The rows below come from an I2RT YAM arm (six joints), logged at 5 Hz.
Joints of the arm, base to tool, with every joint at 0 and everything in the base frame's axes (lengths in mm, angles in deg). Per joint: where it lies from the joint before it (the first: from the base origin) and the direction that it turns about. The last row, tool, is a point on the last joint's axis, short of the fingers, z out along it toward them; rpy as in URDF.
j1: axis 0 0 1 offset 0 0 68
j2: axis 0 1 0 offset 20 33.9 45.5
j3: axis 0 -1 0 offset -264 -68.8 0
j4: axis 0 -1 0 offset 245 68.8 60
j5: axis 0 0 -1 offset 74 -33.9 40.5
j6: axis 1 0 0 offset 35.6 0 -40.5
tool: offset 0 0 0 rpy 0 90 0
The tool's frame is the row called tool.
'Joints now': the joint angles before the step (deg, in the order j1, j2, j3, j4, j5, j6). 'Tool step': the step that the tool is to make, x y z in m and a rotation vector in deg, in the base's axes. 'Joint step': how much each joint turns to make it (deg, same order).
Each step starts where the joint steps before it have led.
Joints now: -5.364, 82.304, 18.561, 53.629, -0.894, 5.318
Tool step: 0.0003, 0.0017, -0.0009, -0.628, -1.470, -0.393
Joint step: 0.524, 1.107, -0.473, 3.097, 0.986, -0.339
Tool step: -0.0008, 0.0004, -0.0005, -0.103, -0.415, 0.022
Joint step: 0.085, 0.180, -0.332, 0.934, 0.072, -0.058
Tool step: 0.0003, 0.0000, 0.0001, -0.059, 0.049, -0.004
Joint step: 0.009, 0.020, 0.083, -0.108, 0.021, -0.060
